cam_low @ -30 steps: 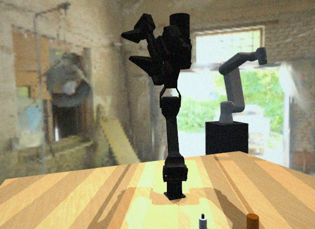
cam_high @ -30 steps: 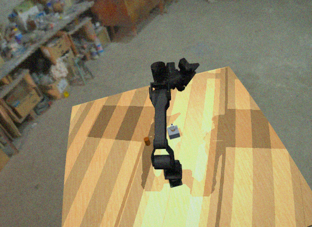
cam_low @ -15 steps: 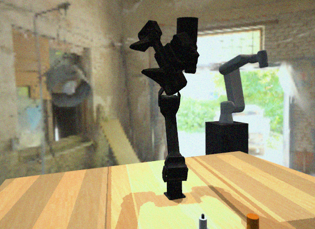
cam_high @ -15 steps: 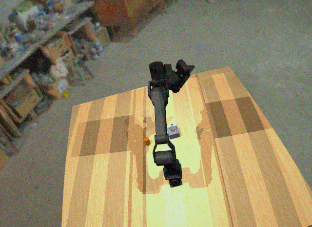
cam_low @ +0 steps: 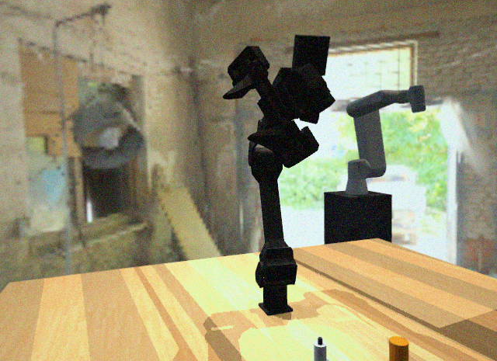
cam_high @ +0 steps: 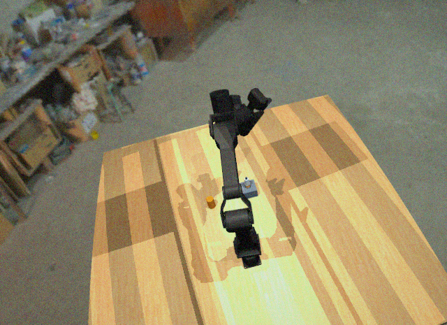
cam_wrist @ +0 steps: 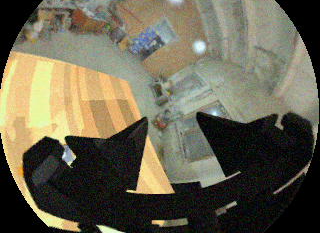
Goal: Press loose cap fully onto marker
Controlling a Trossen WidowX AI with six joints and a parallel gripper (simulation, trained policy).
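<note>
Now: gripper tip 10 mm past the orange cap, 280 mm to the right of it and 400 mm above it. Also, from my gripper tip: grey holder block 10 mm ahead, 120 mm to the left, 410 mm below.
</note>
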